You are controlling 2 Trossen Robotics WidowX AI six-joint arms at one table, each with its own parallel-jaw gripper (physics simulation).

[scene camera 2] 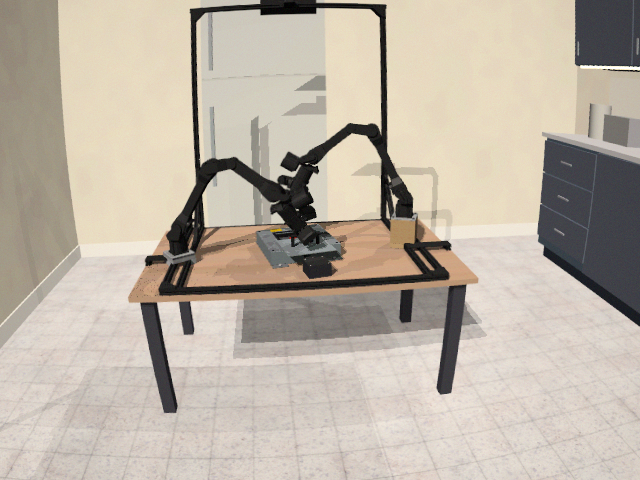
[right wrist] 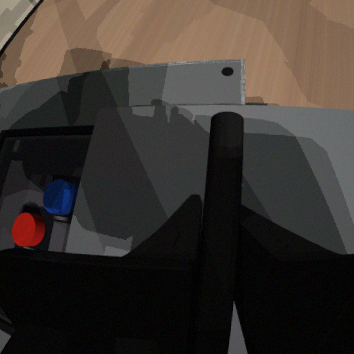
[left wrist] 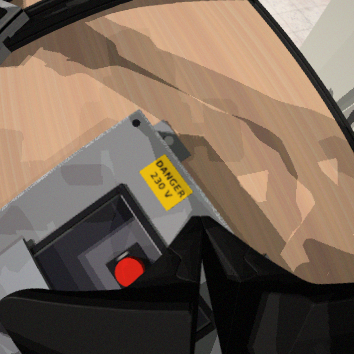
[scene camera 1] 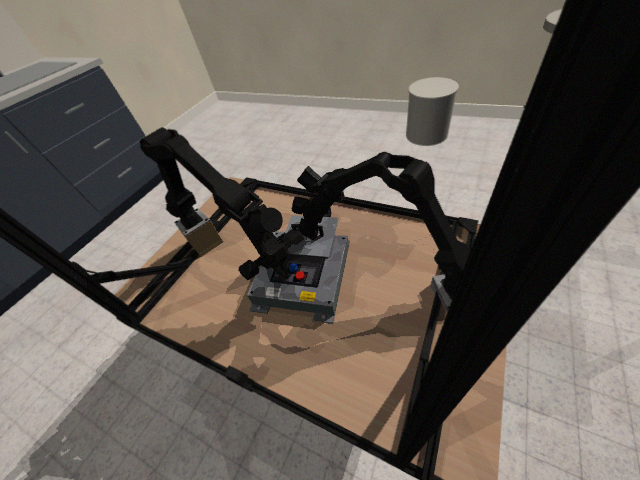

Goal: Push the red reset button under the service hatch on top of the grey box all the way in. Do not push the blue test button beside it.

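The grey box [scene camera 1: 334, 273] [scene camera 2: 272, 254] [left wrist: 95, 167] [right wrist: 195, 85] has a recess with the red button [scene camera 1: 299, 275] [left wrist: 129, 272] [right wrist: 28, 229] beside the blue button [scene camera 1: 293, 267] [right wrist: 59, 197]. The grey hatch [scene camera 1: 321, 249] [right wrist: 150, 155] lies beside the exposed buttons. My right gripper [right wrist: 206, 203] is shut on the hatch's upright black handle [right wrist: 226, 145]. My left gripper [scene camera 1: 284, 270] [left wrist: 199, 223] is shut and empty, beside the red button in the pictures; its height above the recess is unclear. The blue button does not show in the left wrist view.
Both arms cross closely above the box; in scene camera 2 they partly hide the recess. A yellow danger label [scene camera 1: 308, 296] [left wrist: 166, 182] is on the box top. A black frame [scene camera 1: 330, 431] [scene camera 2: 305, 285] edges the wooden table [scene camera 1: 356, 372] [scene camera 2: 222, 266].
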